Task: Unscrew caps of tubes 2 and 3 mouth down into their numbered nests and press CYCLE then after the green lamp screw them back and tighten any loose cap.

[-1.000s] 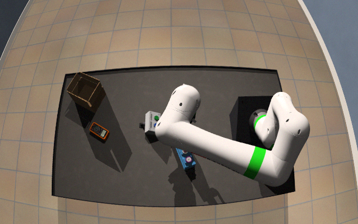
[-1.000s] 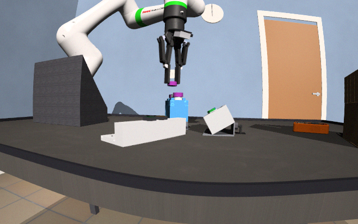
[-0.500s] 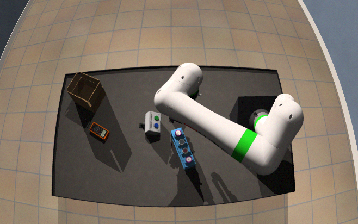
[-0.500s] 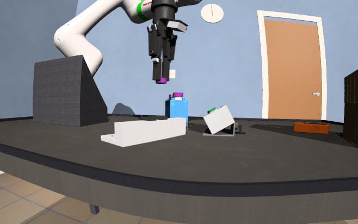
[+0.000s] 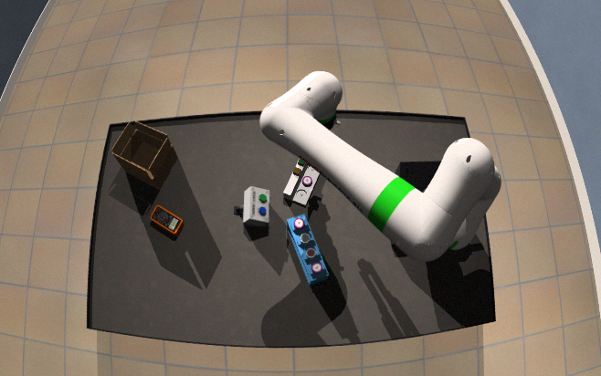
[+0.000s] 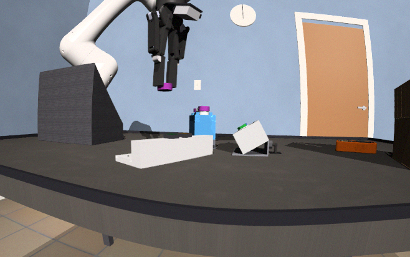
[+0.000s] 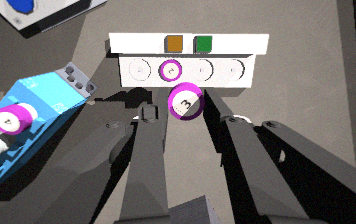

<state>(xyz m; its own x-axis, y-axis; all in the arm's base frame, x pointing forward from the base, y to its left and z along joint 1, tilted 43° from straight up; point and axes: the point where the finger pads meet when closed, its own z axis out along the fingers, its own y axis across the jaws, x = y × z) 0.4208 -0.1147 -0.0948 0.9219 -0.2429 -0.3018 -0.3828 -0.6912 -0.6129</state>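
Now: the blue key 17 cm ahead of my hand, 14 cm to the left of it and 12 cm below it. Round my hand: key housing (19 cm ahead, 13 cm below, 12 cm to the left); green key (17 cm ahead, 12 cm below, 10 cm to the left); orange multimeter (53 cm ahead, 17 cm to the left, 17 cm below).
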